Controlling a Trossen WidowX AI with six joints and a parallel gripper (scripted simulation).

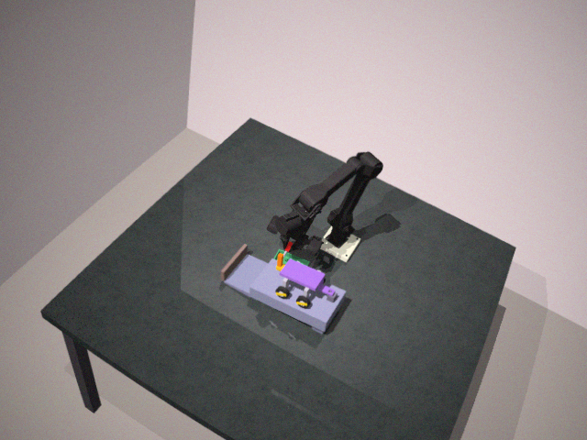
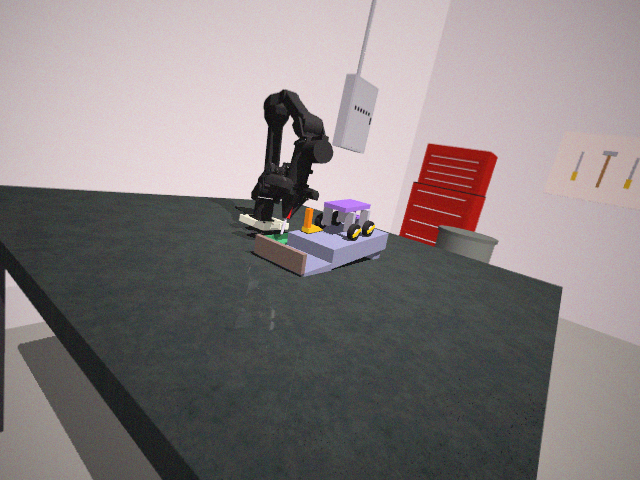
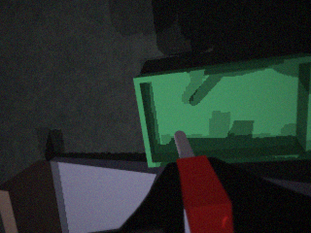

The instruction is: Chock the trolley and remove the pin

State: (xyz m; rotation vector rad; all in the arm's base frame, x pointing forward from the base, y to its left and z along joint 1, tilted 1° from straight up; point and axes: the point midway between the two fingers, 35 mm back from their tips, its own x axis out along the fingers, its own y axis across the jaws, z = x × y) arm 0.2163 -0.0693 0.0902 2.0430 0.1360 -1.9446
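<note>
My gripper tip is now 10 mm past the green tray, 20 mm to the right of it and 90 mm above it. Also, from my gripper tip: yellow chock (60 mm ahead, 40 mm to the left); then red-headed stop pin (right at my gripper tip); then lavender ramp (100 mm ahead, 130 mm to the left, 30 mm below).
</note>
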